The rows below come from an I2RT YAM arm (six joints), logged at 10 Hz.
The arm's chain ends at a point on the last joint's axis. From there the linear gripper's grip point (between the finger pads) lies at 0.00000 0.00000 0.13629 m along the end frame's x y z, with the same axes.
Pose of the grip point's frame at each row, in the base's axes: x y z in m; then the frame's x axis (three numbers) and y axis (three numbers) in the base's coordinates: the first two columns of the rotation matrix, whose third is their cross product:
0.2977 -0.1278 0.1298 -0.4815 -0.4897 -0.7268 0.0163 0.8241 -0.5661
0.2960 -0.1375 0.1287 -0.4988 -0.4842 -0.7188 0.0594 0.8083 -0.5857
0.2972 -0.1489 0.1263 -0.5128 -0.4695 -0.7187 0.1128 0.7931 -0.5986
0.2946 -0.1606 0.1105 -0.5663 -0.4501 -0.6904 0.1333 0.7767 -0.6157
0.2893 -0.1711 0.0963 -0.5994 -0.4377 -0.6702 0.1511 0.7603 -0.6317
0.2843 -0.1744 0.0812 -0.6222 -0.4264 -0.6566 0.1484 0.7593 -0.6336
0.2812 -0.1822 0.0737 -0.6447 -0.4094 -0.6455 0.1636 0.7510 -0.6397
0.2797 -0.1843 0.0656 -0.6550 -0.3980 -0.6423 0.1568 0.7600 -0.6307
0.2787 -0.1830 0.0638 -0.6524 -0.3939 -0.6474 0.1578 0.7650 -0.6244
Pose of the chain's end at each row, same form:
0.1783 -0.0890 0.1828 -0.4815 -0.4897 -0.7268 0.0163 0.8241 -0.5661
0.1782 -0.0919 0.1797 -0.4988 -0.4842 -0.7188 0.0594 0.8083 -0.5857
0.1812 -0.0960 0.1745 -0.5128 -0.4695 -0.7187 0.1128 0.7931 -0.5986
0.1837 -0.1005 0.1623 -0.5663 -0.4501 -0.6904 0.1333 0.7767 -0.6157
0.1822 -0.1057 0.1494 -0.5994 -0.4377 -0.6702 0.1511 0.7603 -0.6317
0.1795 -0.1074 0.1370 -0.6222 -0.4264 -0.6566 0.1484 0.7593 -0.6336
0.1794 -0.1116 0.1306 -0.6447 -0.4094 -0.6455 0.1636 0.7510 -0.6397
0.1790 -0.1143 0.1249 -0.6550 -0.3980 -0.6423 0.1568 0.7600 -0.6307
0.1777 -0.1136 0.1233 -0.6524 -0.3939 -0.6474 0.1578 0.7650 -0.6244

